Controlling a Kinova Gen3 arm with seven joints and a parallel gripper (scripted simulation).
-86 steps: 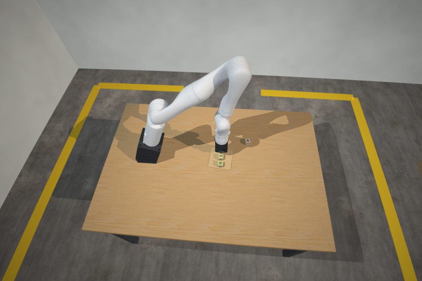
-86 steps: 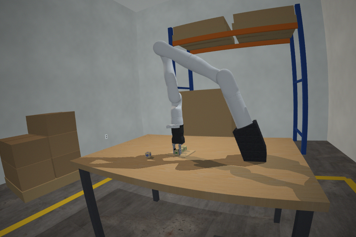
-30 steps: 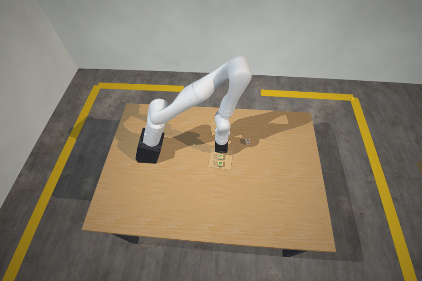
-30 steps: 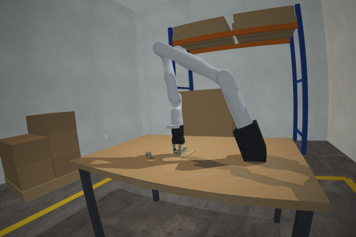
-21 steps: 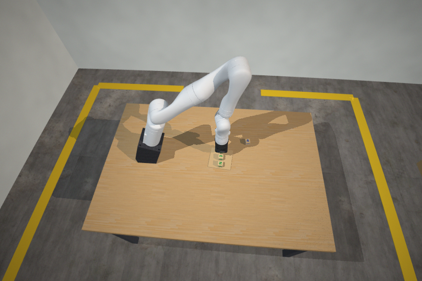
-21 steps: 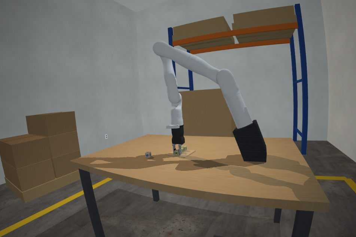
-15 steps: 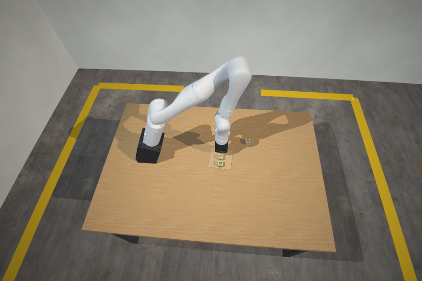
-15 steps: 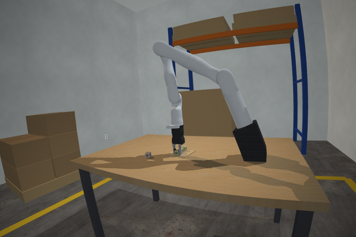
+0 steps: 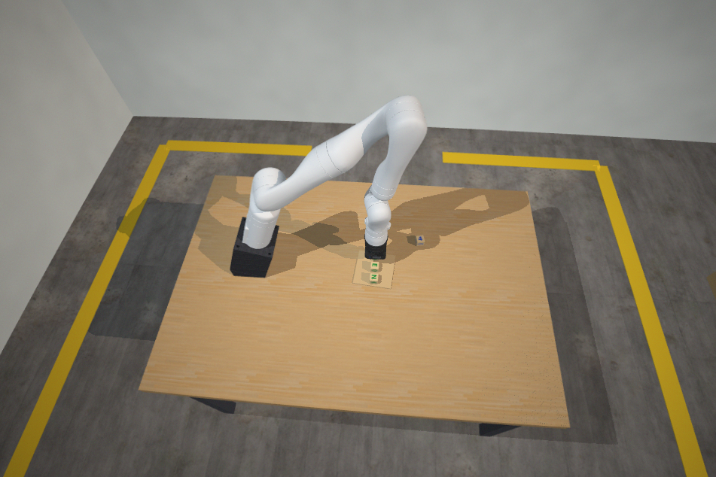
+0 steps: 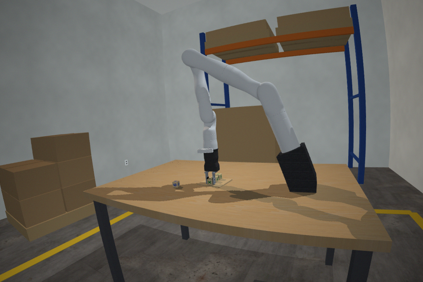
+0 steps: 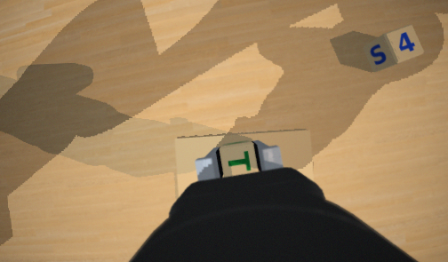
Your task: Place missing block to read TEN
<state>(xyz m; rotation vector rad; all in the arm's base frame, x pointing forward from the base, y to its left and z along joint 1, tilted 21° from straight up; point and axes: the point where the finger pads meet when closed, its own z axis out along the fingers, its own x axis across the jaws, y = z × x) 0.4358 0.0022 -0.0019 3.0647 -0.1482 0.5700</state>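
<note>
The T block lies 1 cm below my hand. The rest, counted from my hand: mat: 5 cm to the right, 2 cm below, 1 cm behind; E block: 5 cm to the right, 1 cm below, 1 cm behind.
</note>
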